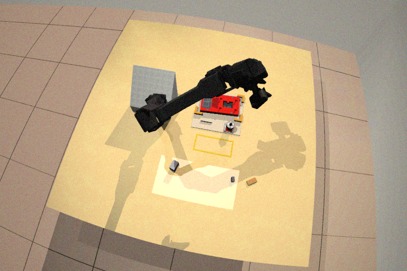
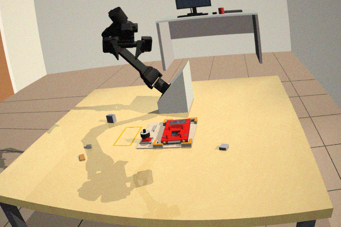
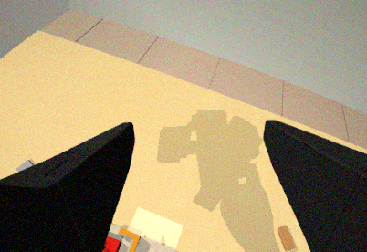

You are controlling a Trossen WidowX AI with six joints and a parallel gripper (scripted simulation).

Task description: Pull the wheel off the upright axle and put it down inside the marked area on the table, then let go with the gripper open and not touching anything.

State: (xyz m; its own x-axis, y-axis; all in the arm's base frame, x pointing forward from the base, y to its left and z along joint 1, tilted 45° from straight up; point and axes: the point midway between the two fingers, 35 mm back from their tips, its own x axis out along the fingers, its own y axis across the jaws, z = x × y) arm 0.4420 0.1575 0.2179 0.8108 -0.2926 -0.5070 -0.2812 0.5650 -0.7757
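The wheel is 340 mm below my gripper tip, 90 mm behind it and 10 mm to the right of it.
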